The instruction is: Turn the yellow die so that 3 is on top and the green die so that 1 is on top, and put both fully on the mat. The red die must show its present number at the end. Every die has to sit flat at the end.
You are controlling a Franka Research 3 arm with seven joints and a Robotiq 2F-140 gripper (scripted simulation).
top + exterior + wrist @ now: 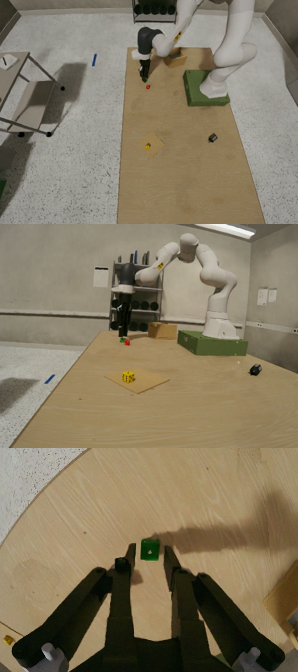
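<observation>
Now: the green die 50 mm below my hand. From my hand the other things lie so: wooden box: 280 mm behind, 250 mm to the right, 20 mm below; then tan mat: 60 mm behind, 550 mm to the left, 60 mm below; then red die: 30 mm behind, 70 mm to the left, 50 mm below.
</observation>
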